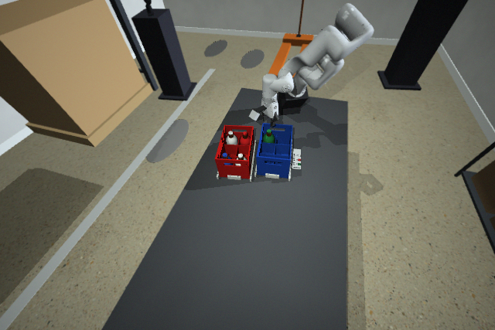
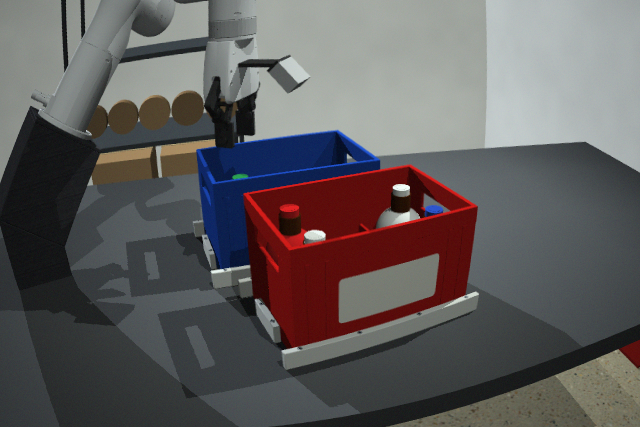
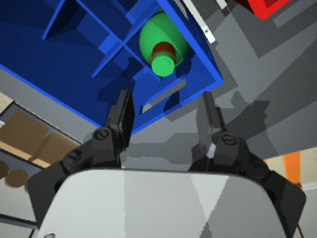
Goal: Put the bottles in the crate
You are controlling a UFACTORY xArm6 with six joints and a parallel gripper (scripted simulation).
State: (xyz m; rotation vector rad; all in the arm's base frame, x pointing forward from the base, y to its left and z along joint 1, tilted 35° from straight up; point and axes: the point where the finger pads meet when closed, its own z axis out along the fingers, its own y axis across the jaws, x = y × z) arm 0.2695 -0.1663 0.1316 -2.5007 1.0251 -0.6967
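The red-capped bottle is 4 cm ahead of my hand, 14 cm to the right of it and 15 cm below it. Also, from my hand: blue crate 9 cm ahead, 5 cm to the left, 16 cm below; then green-capped bottle 15 cm below; then red crate 13 cm ahead, 18 cm to the right, 16 cm below.
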